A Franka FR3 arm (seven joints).
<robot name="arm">
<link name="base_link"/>
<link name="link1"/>
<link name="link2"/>
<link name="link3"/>
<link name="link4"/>
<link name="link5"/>
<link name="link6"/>
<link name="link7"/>
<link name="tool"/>
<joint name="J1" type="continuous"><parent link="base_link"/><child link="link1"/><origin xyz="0.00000 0.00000 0.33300" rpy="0.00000 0.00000 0.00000"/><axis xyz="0 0 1"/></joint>
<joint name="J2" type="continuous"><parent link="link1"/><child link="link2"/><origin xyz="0.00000 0.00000 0.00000" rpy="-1.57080 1.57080 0.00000"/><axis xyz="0 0 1"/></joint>
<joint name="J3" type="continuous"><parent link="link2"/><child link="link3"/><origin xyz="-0.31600 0.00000 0.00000" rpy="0.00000 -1.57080 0.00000"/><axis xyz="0 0 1"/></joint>
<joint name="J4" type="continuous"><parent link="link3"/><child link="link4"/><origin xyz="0.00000 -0.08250 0.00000" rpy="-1.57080 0.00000 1.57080"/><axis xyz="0 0 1"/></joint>
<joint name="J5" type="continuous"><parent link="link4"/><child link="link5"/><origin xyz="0.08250 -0.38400 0.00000" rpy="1.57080 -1.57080 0.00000"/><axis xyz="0 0 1"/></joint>
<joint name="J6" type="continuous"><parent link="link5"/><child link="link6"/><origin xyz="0.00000 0.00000 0.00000" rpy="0.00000 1.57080 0.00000"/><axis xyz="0 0 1"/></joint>
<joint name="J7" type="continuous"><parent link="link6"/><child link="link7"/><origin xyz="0.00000 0.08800 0.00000" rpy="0.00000 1.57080 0.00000"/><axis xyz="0 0 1"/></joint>
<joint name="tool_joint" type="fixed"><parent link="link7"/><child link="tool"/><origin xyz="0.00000 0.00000 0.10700" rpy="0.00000 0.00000 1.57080"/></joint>
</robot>
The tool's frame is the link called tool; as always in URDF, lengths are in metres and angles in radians. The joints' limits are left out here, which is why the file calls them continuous.
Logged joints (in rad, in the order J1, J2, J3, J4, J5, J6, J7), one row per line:
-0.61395 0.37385 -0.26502 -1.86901 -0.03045 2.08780 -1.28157
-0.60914 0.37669 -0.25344 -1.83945 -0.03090 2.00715 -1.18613
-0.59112 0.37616 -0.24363 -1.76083 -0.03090 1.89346 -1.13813
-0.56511 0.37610 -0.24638 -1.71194 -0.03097 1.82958 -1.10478
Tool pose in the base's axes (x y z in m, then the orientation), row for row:
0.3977 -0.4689 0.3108 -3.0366 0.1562 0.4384
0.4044 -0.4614 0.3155 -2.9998 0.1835 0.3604
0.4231 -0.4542 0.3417 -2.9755 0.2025 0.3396
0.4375 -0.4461 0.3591 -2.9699 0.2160 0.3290
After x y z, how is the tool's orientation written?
As angles about the fixed x, y, z axes (roll, pitch, yaw), in radians.
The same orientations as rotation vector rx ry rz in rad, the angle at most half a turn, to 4 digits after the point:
-2.9910 -0.6534 0.2688
-2.9740 -0.5217 0.3117
-2.9545 -0.4809 0.3418
-2.9508 -0.4616 0.3615

